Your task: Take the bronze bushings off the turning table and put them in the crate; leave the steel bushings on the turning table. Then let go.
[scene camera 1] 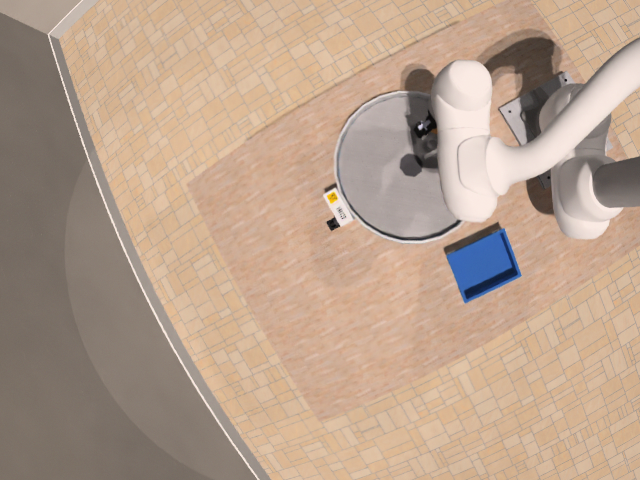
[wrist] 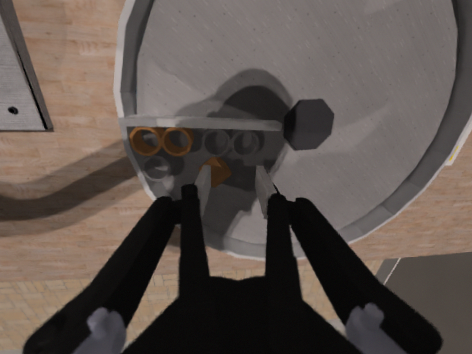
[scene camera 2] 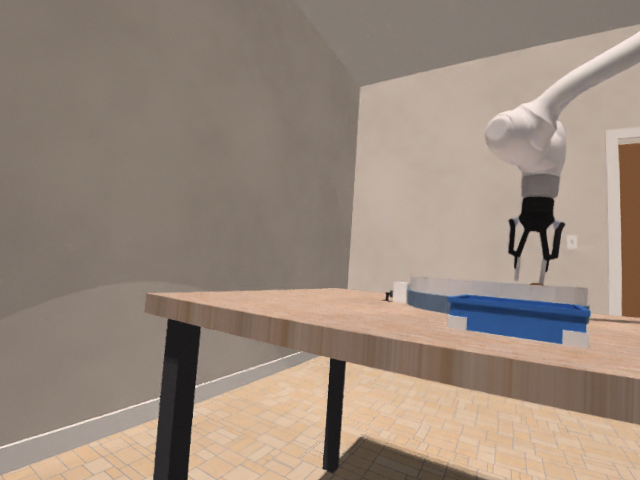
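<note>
The turning table is a round grey disc with a raised rim. In the wrist view two bronze bushings stand upright against the divider, one by the rim and one beside it. A third bronze bushing is partly hidden by the left finger. Steel bushings stand along the divider; another steel bushing is near the rim. My gripper is partly open and empty, above the turning table beside the third bronze bushing. The blue crate looks empty in scene camera 1.
A light divider runs from the rim to the dark hub. A white labelled box stands at the turning table's edge. The arm covers part of the turning table. The robot's metal base plate is nearby.
</note>
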